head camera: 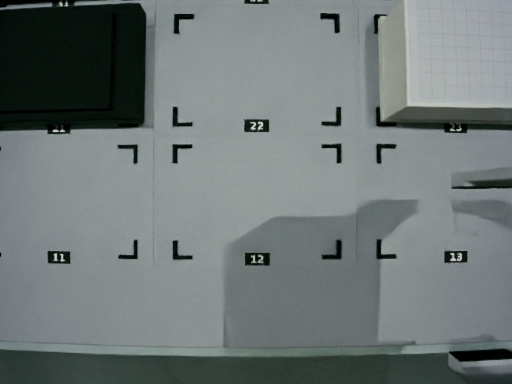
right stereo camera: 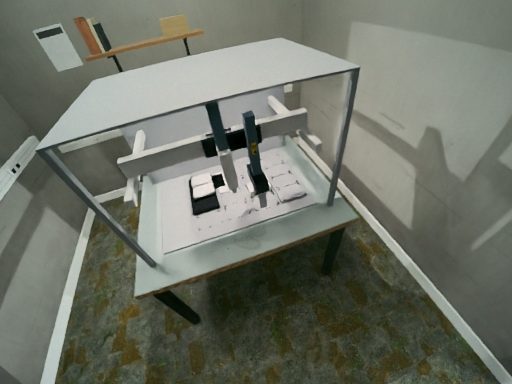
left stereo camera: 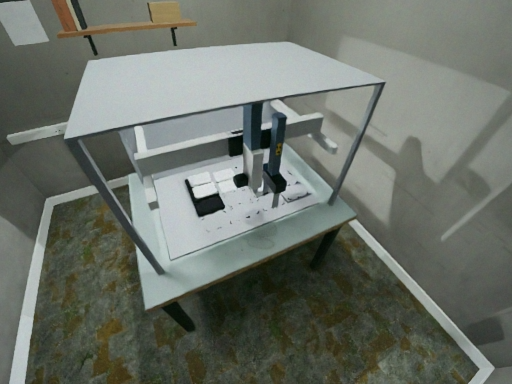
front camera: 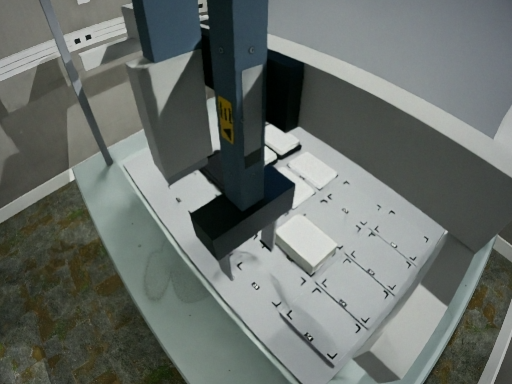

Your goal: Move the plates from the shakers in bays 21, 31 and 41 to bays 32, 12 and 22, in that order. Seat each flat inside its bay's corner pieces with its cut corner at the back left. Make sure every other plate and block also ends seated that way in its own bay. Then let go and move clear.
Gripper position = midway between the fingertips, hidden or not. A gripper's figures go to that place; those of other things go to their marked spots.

Scene:
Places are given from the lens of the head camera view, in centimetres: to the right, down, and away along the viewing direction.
my gripper (head camera: 480, 270): 13, 5, 16
bay 22 (head camera: 220, 70): -3, -10, 24

